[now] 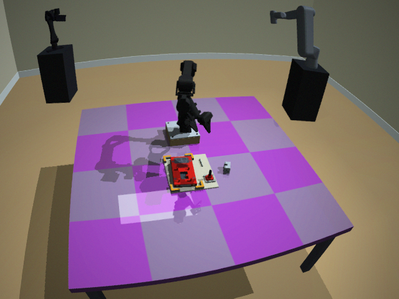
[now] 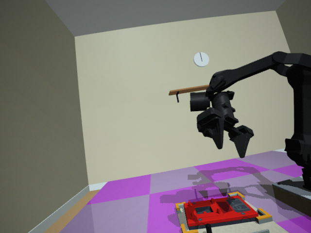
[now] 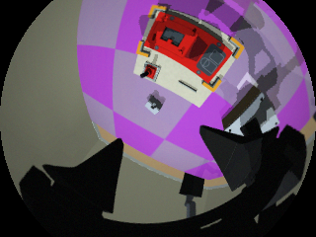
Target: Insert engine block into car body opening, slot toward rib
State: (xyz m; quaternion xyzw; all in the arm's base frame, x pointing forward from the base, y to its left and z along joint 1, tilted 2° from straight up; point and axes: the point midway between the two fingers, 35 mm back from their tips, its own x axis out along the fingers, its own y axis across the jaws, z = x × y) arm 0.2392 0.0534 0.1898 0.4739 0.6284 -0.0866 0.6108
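My gripper tip is now 30 mm short of the grey engine block, 130 mm to the right of it and 190 mm above it.
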